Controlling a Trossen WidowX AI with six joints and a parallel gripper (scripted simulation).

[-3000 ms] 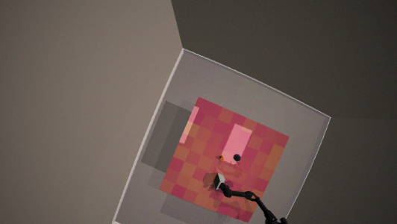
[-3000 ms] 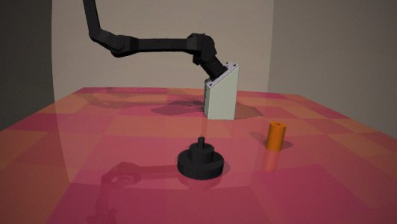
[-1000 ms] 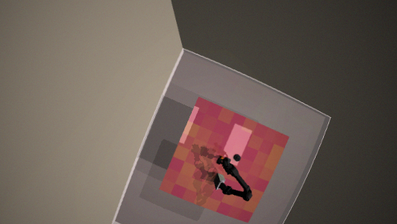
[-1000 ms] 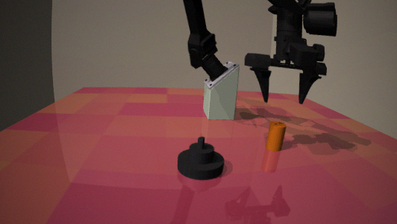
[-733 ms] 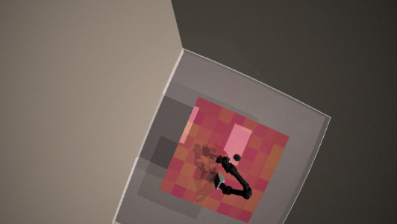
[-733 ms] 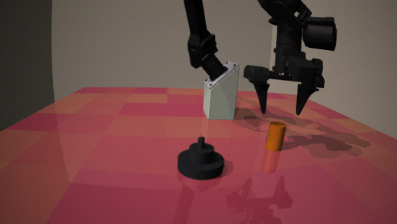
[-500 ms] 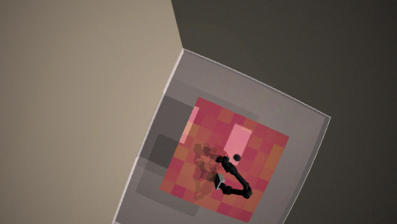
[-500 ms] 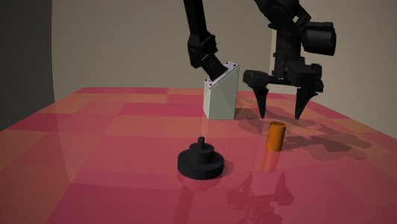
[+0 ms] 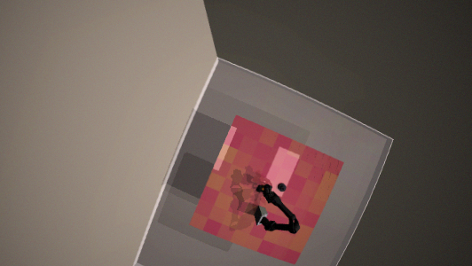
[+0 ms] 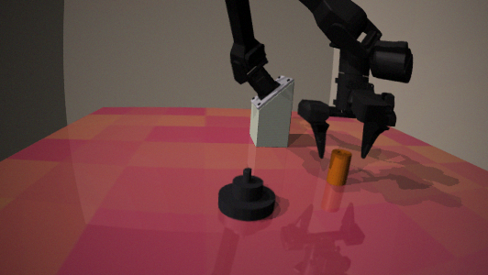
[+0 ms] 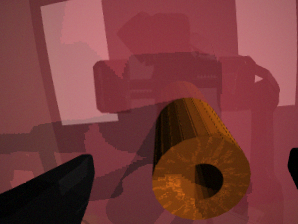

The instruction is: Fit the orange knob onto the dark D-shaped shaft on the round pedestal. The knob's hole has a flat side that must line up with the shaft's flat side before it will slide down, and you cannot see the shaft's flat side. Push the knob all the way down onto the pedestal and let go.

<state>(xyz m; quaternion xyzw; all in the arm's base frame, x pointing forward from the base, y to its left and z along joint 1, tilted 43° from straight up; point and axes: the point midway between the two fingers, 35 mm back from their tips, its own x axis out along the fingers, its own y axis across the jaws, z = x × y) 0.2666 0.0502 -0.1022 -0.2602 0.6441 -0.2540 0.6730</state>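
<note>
Right now my gripper tip is 20 mm above the orange knob. The rest, counted from my gripper tip: dark pedestal (80 mm ahead, 190 mm to the right, 20 mm below).
</note>
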